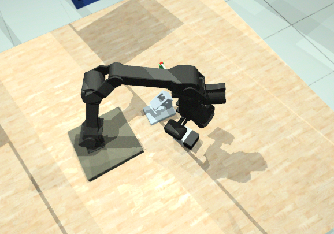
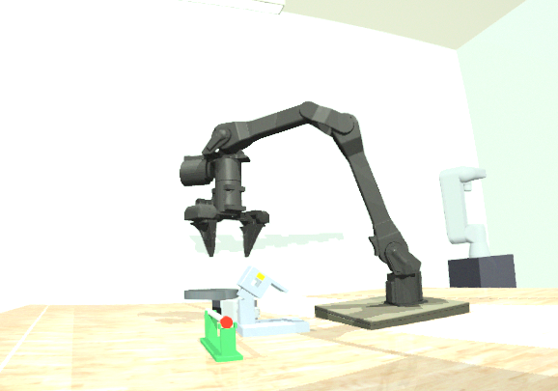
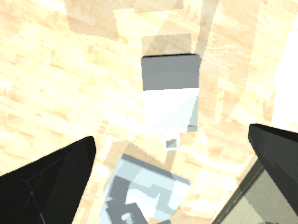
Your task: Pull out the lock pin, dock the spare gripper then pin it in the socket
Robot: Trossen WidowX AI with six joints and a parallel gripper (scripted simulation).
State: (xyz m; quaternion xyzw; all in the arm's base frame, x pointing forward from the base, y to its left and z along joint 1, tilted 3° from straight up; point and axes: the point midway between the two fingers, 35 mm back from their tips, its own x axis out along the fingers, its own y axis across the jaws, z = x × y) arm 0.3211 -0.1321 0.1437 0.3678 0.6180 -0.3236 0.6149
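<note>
My gripper tip is 110 mm above the spare gripper, 10 mm to the right of it and 10 mm past it. From my gripper tip the other things lie so: green cradle 270 mm to the left, 110 mm below, 50 mm ahead; then mount 150 mm to the left, 80 mm below, 30 mm behind.
</note>
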